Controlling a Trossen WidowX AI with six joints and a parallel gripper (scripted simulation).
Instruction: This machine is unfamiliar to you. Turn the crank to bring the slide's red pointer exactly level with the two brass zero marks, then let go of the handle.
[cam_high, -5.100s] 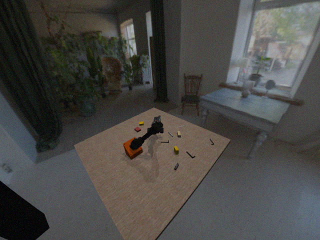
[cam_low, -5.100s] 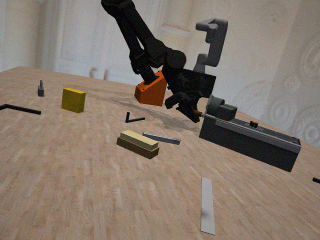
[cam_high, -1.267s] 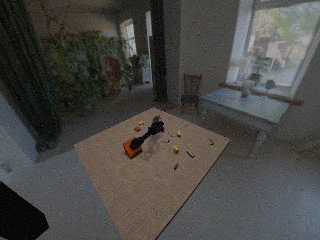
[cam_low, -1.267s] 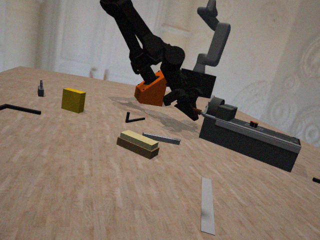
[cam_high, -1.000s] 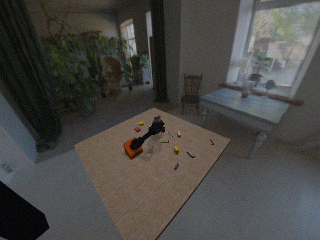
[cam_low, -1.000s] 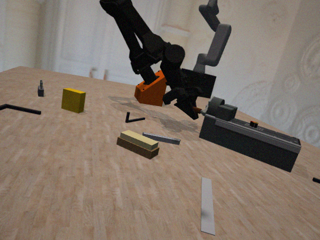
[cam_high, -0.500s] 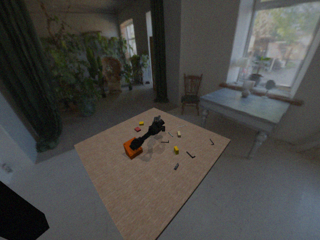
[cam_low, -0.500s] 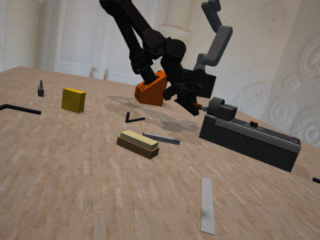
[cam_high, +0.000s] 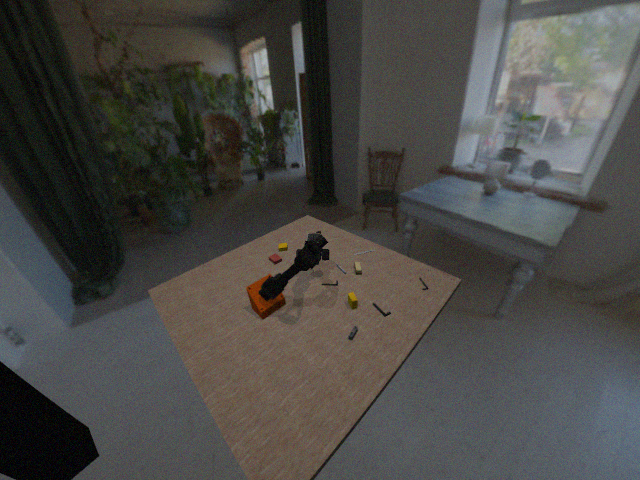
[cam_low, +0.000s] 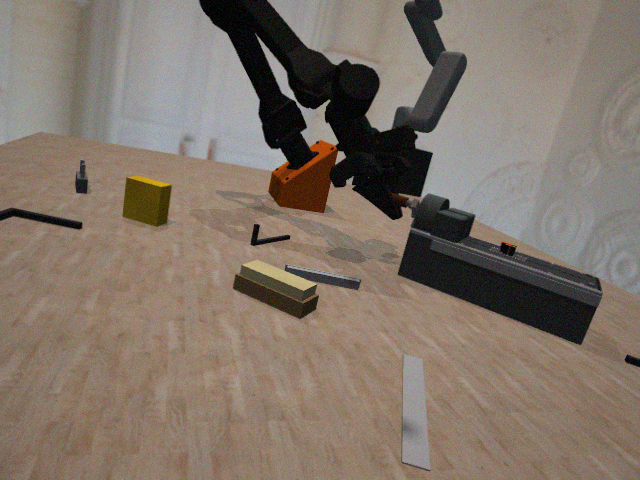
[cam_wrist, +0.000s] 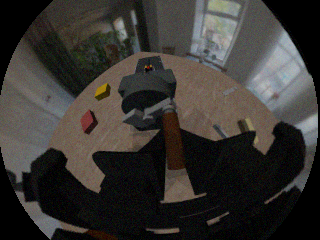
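The red pointer is 12 cm ahead of my gripper tip and 11 cm to the left of it. From my gripper tip the other things lie so: tan-and-brown block: 12 cm ahead, 23 cm to the right, 6 cm below; brown crank handle: 1 cm behind, 1 cm to the right, 3 cm above; grey bar: 7 cm ahead, 15 cm to the right, 7 cm below.
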